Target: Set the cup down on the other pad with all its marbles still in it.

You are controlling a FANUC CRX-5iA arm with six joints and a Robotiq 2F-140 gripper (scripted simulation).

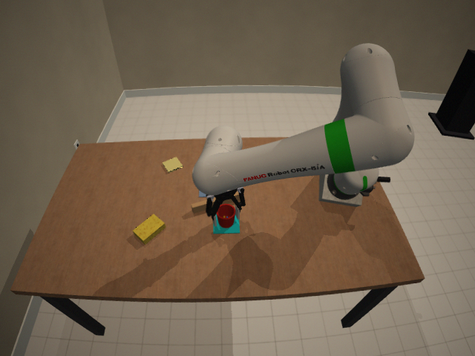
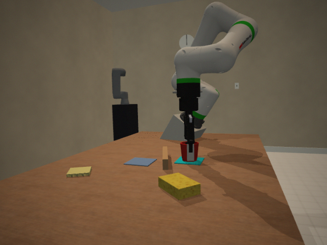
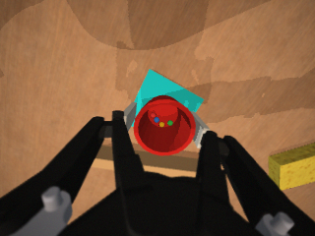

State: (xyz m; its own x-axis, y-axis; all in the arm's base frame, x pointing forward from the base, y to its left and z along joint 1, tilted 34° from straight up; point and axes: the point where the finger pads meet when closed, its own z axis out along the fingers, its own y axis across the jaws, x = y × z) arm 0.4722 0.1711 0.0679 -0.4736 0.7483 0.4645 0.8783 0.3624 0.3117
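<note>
Right now my hand is 20 mm above the red cup. Round my hand: thick yellow sponge (290 mm ahead, 90 mm to the left, 20 mm below); then wooden rail (90 mm to the right, 50 mm ahead, 30 mm below); then teal pad (50 mm below).
</note>
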